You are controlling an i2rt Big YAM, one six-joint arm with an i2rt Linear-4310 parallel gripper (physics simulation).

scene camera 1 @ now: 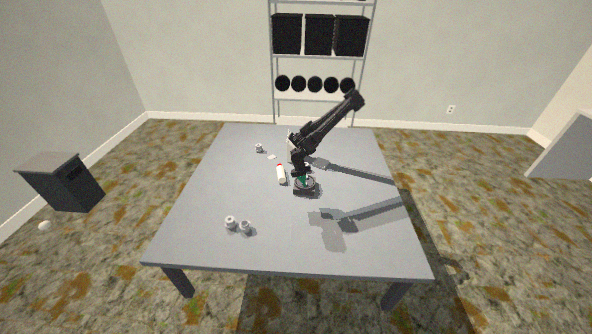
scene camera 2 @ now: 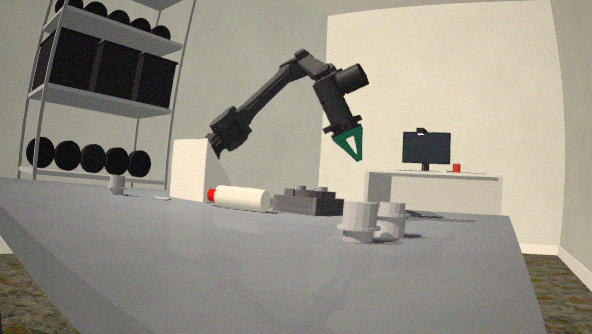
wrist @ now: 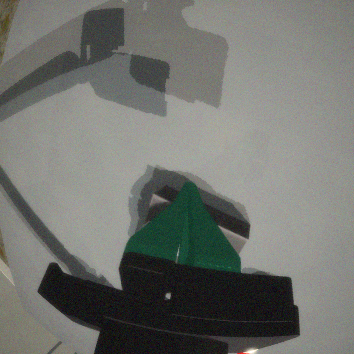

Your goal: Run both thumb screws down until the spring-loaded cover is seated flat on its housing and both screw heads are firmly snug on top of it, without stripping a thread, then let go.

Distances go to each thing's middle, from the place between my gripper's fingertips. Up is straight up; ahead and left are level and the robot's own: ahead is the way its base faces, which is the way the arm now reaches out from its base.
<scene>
Now: the white cylinder with red cap (scene camera 2: 258,200) 21 cm behind my hand, 18 cm to the right of it and 11 cm below it.
</scene>
